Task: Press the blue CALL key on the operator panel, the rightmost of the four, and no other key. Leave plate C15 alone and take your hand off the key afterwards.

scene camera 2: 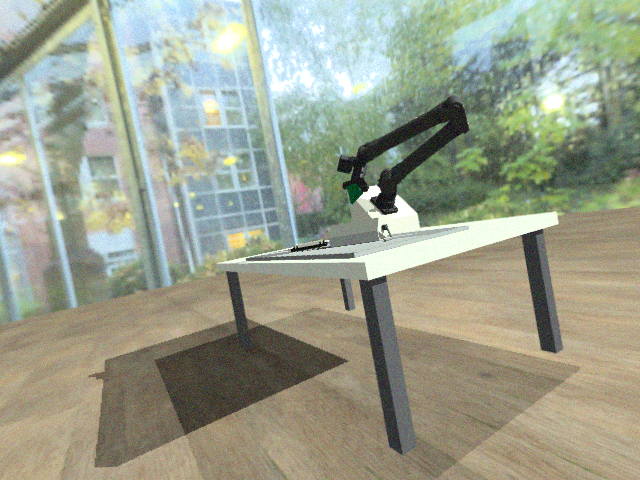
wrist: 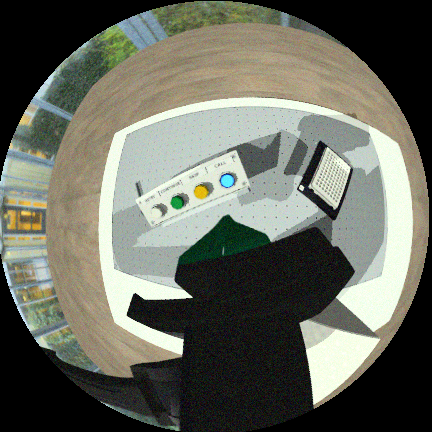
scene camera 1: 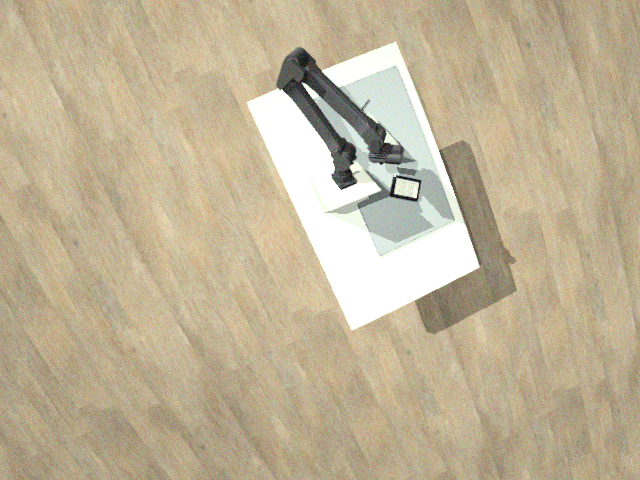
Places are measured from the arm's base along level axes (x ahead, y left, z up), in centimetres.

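Pixels of known places: gripper, fingertip midpoint: (scene camera 2: 351, 203) (wrist: 227, 220); arm's base, origin of the base link: (scene camera 2: 383, 205) (scene camera 1: 343, 179).
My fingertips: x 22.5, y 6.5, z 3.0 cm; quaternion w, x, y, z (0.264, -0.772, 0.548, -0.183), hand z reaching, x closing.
Ahead of a thing's pixels: the offset from my fingertips to its top centre. Level surfaces: height alone.
The operator panel @(dy +9.3, dx +6.2, dz -7.7 cm) (wrist: 214, 183) is a white strip with a row of four keys in the wrist view. The blue CALL key @(dy +1.5, dx +7.2, dz -8.9 cm) (wrist: 227, 180) is at its right end and fully visible. The yellow SKIP key @(dy +6.1, dx +5.2, dz -8.6 cm) (wrist: 201, 191), green CONTINUE key @(dy +10.7, dx +3.2, dz -8.6 cm) (wrist: 177, 202) and white RETRY key @(dy +15.3, dx +1.3, dz -8.6 cm) (wrist: 157, 210) are to its left. My gripper (wrist: 227, 220) (scene camera 2: 354, 202) has green fingers and is shut, with nothing between them. It hangs well above the table, apart from the panel; in the wrist view its tips show below the CALL key. A white plate with many wells @(dy -23.0, dx +11.2, dz -13.5 cm) (wrist: 332, 173) (scene camera 1: 405, 188) sits in a black holder right of the panel.
A grey perforated board @(dz -16.1 cm) (wrist: 200, 130) (scene camera 1: 398, 98) lies on the white table @(dz -17.6 cm) (scene camera 1: 330, 279) (scene camera 2: 460, 237) under the panel and plate. A thin dark post (wrist: 139, 188) stands by the panel's left end. A pale block (scene camera 1: 341, 198) stands beneath the arm's base.
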